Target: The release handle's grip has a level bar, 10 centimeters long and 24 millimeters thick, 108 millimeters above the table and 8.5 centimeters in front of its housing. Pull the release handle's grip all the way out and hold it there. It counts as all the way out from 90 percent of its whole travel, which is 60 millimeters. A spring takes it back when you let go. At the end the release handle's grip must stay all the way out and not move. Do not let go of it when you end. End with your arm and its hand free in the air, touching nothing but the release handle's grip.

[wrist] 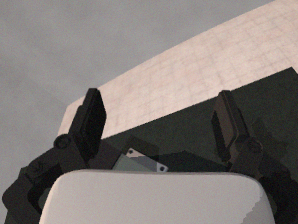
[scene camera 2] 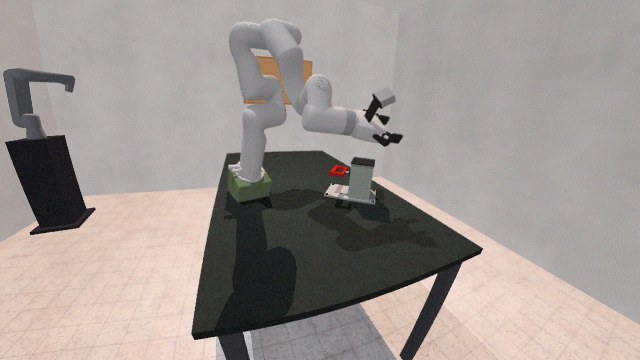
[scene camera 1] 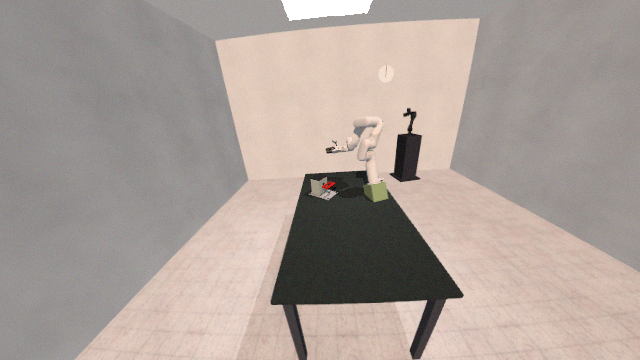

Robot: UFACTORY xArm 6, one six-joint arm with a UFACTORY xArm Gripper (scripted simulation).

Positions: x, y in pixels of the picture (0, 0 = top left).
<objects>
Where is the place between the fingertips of the gripper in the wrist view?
158, 102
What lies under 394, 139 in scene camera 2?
The gripper.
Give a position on a pale grey housing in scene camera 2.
At 361, 173
</objects>
